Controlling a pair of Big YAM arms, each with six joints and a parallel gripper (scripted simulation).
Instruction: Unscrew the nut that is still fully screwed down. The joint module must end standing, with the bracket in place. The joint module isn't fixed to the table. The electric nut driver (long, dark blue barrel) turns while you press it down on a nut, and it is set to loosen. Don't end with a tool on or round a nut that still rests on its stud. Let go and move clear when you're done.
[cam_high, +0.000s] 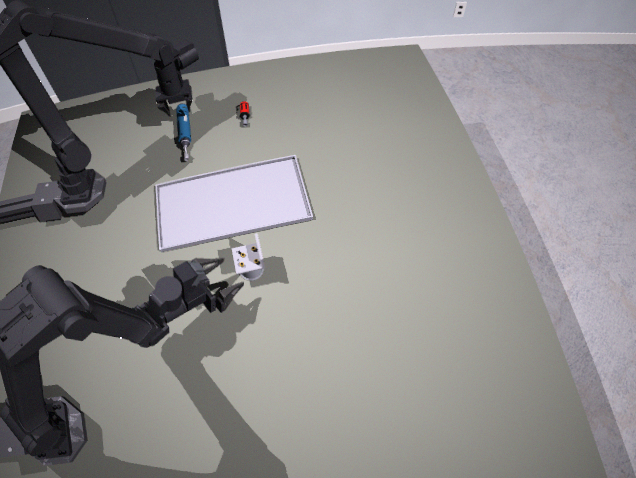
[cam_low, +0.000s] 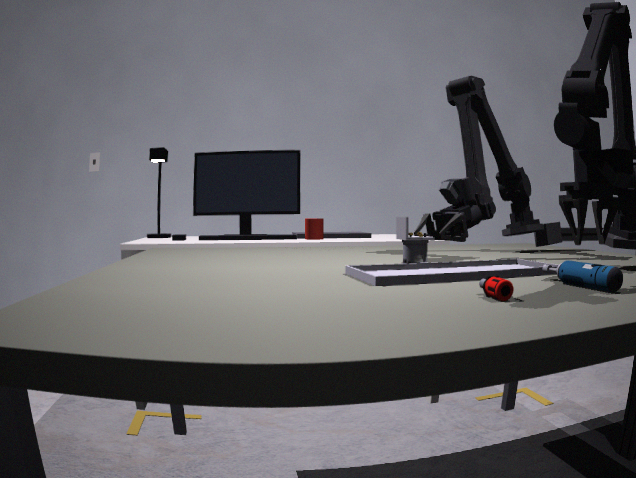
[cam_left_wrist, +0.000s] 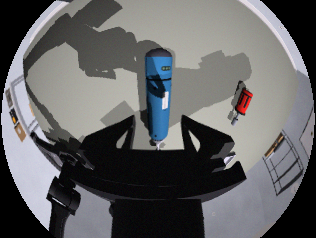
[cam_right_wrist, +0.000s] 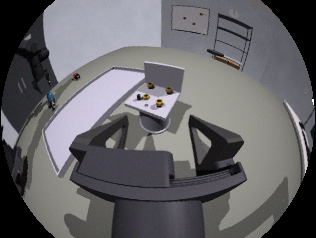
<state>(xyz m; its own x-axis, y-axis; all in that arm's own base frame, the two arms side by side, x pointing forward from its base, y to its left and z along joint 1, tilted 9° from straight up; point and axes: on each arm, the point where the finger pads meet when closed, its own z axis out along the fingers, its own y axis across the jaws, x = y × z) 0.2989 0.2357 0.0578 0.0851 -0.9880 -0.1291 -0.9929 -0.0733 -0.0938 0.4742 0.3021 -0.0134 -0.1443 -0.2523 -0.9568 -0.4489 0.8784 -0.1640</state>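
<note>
The bracket is 4 cm to the left of my right hand and 4 cm ahead of it. Round my right hand: socket tip 43 cm to the left, 13 cm behind, 5 cm below; short red-handled tool 58 cm to the left, 5 cm below, 5 cm ahead; shallow white tray 25 cm to the left, 6 cm below.
</note>
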